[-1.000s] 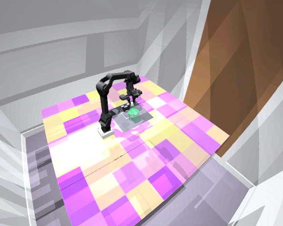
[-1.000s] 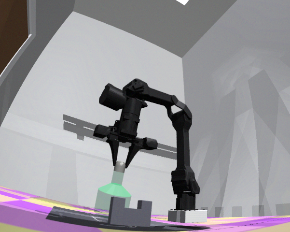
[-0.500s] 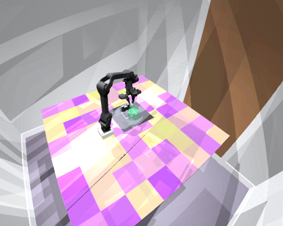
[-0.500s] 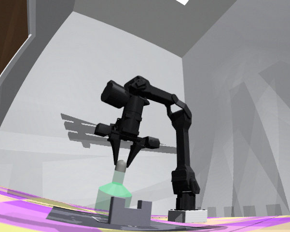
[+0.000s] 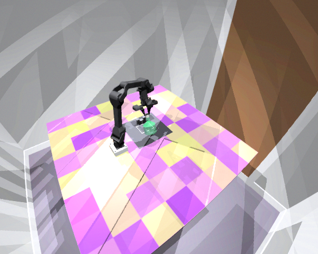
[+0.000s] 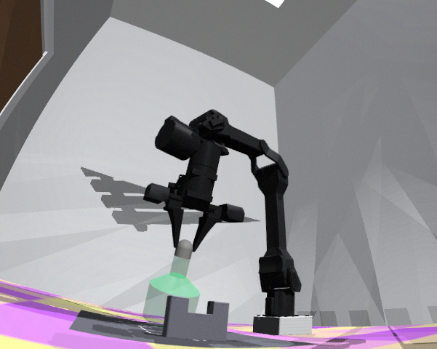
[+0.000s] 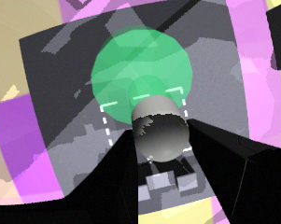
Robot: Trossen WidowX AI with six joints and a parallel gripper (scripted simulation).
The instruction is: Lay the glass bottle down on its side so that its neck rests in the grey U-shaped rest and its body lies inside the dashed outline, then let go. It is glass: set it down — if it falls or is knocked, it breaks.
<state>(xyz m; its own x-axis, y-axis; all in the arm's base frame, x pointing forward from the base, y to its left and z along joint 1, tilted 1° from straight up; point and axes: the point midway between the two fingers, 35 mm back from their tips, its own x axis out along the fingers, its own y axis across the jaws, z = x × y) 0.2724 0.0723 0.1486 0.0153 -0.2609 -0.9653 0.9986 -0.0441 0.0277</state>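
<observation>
Right now my gripper tip is 5 cm above the green glass bottle and 2 cm to the left of it. Round my gripper tip: dark grey mat: 15 cm below, 2 cm to the left.
</observation>
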